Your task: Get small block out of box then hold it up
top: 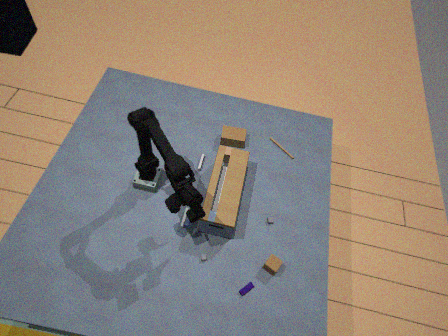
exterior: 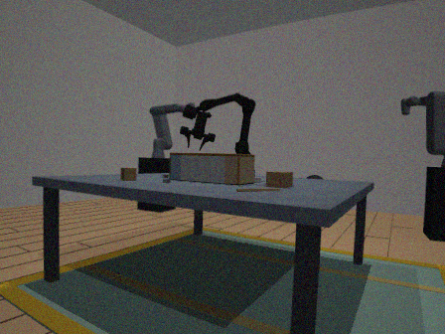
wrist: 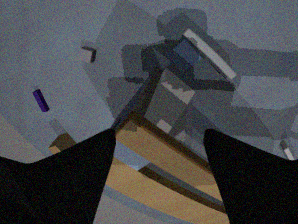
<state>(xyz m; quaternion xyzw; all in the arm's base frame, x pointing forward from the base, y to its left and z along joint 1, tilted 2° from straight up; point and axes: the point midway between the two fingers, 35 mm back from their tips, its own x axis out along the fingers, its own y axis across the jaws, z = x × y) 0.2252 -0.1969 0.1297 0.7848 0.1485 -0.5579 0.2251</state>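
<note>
My gripper tip is 2 cm past the blue block and 14 cm above it. From my gripper tip the other things lie so: tan cube 34 cm ahead, 13 cm to the right, 13 cm below; purple piece 24 cm ahead, 23 cm to the right, 15 cm below; long box 8 cm ahead, 16 cm to the left, 9 cm below.
</note>
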